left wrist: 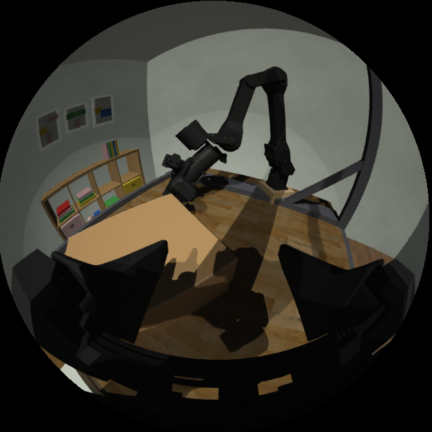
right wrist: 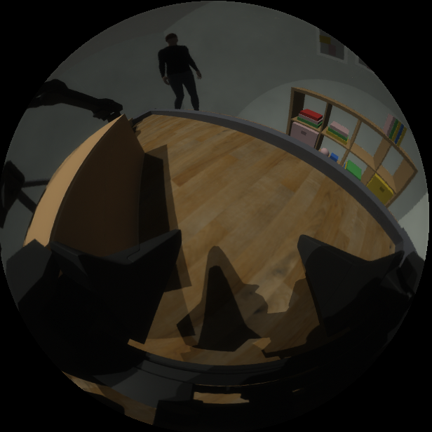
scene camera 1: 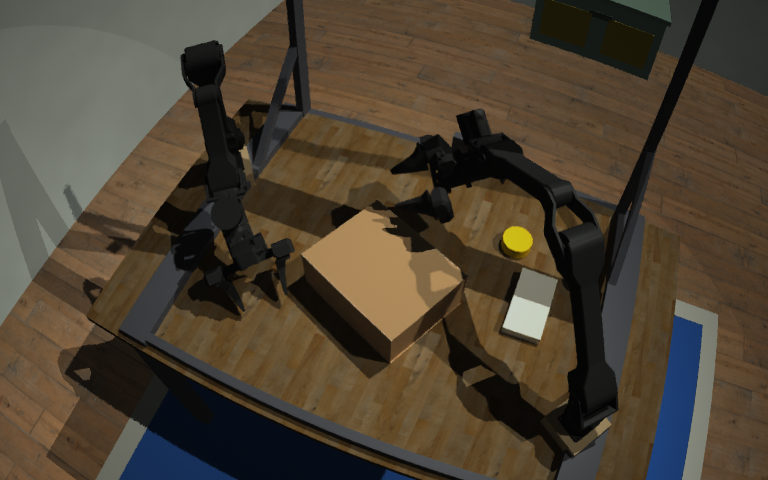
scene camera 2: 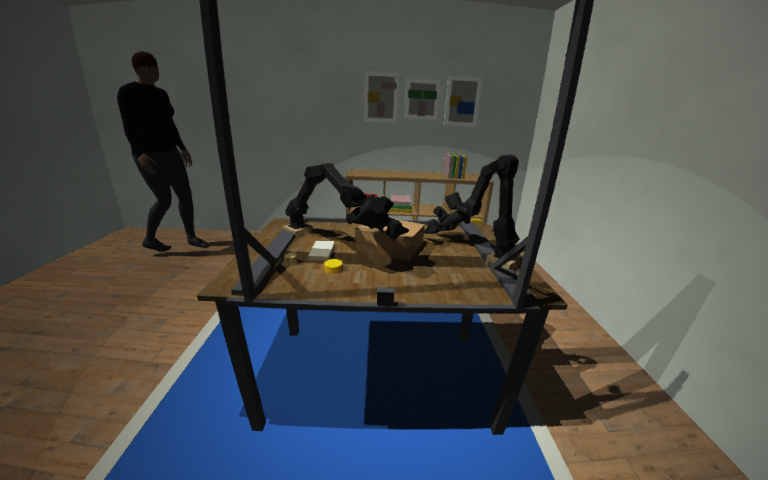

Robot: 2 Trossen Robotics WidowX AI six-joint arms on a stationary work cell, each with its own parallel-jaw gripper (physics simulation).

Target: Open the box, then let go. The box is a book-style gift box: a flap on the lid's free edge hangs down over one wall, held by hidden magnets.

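Pixels of known places: left gripper, fingertip midpoint: (scene camera 1: 393,189) (scene camera 2: 402,226); right gripper, fingertip midpoint: (scene camera 1: 265,303) (scene camera 2: 429,231); left arm's base at its link origin: (scene camera 1: 578,420) (scene camera 2: 297,226).
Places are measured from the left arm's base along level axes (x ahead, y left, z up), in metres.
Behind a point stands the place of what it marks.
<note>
The closed tan box (scene camera 1: 368,266) @[x 0.464, y 0.170, z 0.068 m] (scene camera 2: 369,240) @[x 0.417, y 0.039, z 0.027 m] (left wrist: 135,225) (right wrist: 102,195) sits mid-table, its lid flat. Its flap cannot be told from the plain walls. My left gripper (scene camera 1: 392,189) @[x 0.560, y 0.057, z 0.119 m] (left wrist: 225,248) is open and empty at the box's upper corner in scene camera 1; one finger shows near the lid's edge, and its shadow falls on the lid. My right gripper (scene camera 1: 263,302) @[x 0.534, y 0.364, z -0.002 m] (right wrist: 243,238) is open and empty, low beside the box's left corner in scene camera 1. In the right wrist view a shaded box wall stands behind its left finger; whether they touch is unclear.
A yellow disc (scene camera 1: 516,242) @[x 0.393, y -0.149, z -0.005 m] (scene camera 2: 333,266) @[x 0.418, y -0.177, z -0.005 m] and a white block (scene camera 1: 529,308) @[x 0.254, y -0.073, z -0.010 m] (scene camera 2: 322,249) @[x 0.272, y -0.093, z -0.010 m] lie on the left arm's side of the table. A small round tan object (scene camera 2: 291,258) @[x 0.256, y -0.239, z 0.000 m] stands near them. Dark frame posts (scene camera 2: 223,141) @[x 0.345, y -0.476, z 0.447 m] (scene camera 2: 560,141) @[x 1.033, y 0.015, z 0.478 m] rise from the table's edges.
</note>
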